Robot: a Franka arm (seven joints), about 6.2 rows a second.
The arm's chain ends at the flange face. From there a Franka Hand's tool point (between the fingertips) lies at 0.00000 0.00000 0.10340 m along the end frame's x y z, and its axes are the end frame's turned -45 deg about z.
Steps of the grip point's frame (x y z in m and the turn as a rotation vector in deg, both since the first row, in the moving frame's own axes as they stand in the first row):
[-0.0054, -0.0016, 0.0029, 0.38, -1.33, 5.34]
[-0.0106, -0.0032, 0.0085, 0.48, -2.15, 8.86]
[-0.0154, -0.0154, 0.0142, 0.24, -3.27, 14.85]
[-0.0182, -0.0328, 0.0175, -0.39, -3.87, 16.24]
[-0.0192, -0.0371, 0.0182, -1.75, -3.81, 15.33]
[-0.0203, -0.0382, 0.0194, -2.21, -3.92, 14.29]
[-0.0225, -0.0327, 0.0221, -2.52, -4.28, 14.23]
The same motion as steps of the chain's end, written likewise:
[-0.0027, 0.0016, 0.0029, -0.67, -1.21, 5.34]
[-0.0063, 0.0034, 0.0086, -1.18, -1.86, 8.86]
[-0.0169, -0.0032, 0.0144, -2.14, -2.48, 14.85]
[-0.0309, -0.0151, 0.0177, -3.01, -2.46, 16.24]
[-0.0363, -0.0193, 0.0185, -3.93, -1.46, 15.33]
[-0.0382, -0.0201, 0.0197, -4.33, -1.21, 14.29]
[-0.0357, -0.0155, 0.0225, -4.81, -1.24, 14.23]

